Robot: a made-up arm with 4 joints. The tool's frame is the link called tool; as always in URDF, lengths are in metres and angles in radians. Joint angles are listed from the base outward. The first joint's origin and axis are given. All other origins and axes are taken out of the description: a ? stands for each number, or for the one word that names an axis. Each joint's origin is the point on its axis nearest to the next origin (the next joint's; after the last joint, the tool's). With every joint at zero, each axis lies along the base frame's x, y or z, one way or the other. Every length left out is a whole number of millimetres.
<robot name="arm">
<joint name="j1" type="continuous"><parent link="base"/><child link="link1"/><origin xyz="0.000 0.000 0.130" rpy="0.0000 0.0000 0.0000"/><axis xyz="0 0 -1"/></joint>
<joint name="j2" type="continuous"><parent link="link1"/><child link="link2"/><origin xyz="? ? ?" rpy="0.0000 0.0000 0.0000"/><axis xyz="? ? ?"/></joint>
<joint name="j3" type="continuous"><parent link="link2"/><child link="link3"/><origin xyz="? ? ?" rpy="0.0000 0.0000 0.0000"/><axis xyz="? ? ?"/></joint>
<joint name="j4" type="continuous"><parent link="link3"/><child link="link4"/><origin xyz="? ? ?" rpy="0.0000 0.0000 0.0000"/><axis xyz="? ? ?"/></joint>
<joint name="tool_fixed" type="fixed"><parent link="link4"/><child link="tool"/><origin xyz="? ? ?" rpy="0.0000 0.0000 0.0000"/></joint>
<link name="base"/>
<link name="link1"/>
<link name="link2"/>
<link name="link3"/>
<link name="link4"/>
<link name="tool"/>
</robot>
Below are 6 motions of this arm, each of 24 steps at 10 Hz.
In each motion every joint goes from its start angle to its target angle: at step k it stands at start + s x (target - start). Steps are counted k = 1, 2, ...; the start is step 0. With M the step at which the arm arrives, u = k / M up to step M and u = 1 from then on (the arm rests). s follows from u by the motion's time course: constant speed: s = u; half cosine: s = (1 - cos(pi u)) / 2; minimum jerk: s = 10 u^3 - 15 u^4 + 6 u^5.
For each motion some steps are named. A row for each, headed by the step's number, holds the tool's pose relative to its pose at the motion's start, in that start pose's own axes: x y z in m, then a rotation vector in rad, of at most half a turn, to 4 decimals.
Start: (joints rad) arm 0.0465 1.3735 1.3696 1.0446
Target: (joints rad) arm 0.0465 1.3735 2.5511 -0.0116
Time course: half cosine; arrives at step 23
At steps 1, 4, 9, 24:
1: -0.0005 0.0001 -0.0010 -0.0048 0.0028 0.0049
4: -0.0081 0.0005 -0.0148 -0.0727 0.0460 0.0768
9: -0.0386 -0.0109 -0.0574 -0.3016 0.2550 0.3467
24: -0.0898 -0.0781 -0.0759 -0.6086 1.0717 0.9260

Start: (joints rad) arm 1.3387 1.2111 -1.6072 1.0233
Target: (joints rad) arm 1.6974 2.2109 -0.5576 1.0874
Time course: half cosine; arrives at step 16
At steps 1, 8, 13, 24:
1: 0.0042 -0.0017 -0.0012 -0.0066 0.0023 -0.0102
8: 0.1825 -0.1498 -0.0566 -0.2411 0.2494 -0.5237
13: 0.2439 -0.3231 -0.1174 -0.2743 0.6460 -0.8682
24: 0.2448 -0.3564 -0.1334 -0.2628 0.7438 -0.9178

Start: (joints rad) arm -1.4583 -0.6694 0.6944 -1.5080
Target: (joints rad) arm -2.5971 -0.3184 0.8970 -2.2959
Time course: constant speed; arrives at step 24
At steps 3, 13, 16, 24:
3: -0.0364 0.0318 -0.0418 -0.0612 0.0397 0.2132
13: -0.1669 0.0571 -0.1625 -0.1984 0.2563 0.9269
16: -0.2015 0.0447 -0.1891 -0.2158 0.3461 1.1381
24: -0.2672 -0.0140 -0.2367 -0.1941 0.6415 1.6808

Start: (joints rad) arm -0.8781 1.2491 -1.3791 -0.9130
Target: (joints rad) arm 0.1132 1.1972 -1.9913 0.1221
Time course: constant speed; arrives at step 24
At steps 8, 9, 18, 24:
8: 0.0371 0.0327 -0.0170 -0.4309 -0.3091 -0.3294
9: 0.0418 0.0355 -0.0184 -0.4780 -0.3580 -0.3667
18: 0.0771 0.0597 -0.0194 -0.8174 -0.8903 -0.6337
24: 0.0882 0.0835 -0.0146 -0.9439 -1.3203 -0.7149

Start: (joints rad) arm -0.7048 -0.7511 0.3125 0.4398
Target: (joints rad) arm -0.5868 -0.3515 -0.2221 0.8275
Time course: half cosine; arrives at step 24
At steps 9, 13, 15, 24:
9: 0.0400 -0.0337 0.0291 0.1791 -0.0637 -0.1186
13: 0.0734 -0.0687 0.0494 0.3350 -0.1016 -0.2337
15: 0.0895 -0.0882 0.0576 0.4134 -0.1152 -0.2953
24: 0.1272 -0.1422 0.0711 0.6085 -0.1348 -0.4590

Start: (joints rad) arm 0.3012 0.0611 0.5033 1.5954
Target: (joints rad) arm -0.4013 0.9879 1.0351 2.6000
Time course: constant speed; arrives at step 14
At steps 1, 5, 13, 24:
1: 0.0151 -0.0037 -0.0158 -0.0446 0.0298 0.0046
5: 0.0671 -0.0054 -0.0894 -0.2643 0.0814 0.0328
13: 0.1300 0.0103 -0.2620 -0.7388 -0.1707 0.1362
24: 0.1355 0.0113 -0.2837 -0.7865 -0.2327 0.1545

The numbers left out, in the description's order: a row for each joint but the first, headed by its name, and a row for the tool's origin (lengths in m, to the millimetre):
j2: xyz -0.020 0.260 0.000, axis 1 0 0
j3: xyz 0.000 -0.050 0.290, axis 0 1 0
j4: xyz 0.080 0.000 0.050, axis 0 0 -1
tool: xyz -0.030 0.130 0.000

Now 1 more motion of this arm.
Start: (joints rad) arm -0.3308 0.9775 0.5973 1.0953
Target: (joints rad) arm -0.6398 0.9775 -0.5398 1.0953
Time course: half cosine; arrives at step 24
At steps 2, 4, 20, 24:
2: -0.0009 -0.0007 0.0027 0.0126 -0.0083 0.0024
4: -0.0036 -0.0028 0.0105 0.0497 -0.0325 0.0098
20: -0.0680 -0.0870 0.1154 0.7236 -0.3850 0.1650
24: -0.0731 -0.0967 0.1202 0.7783 -0.4065 0.1779

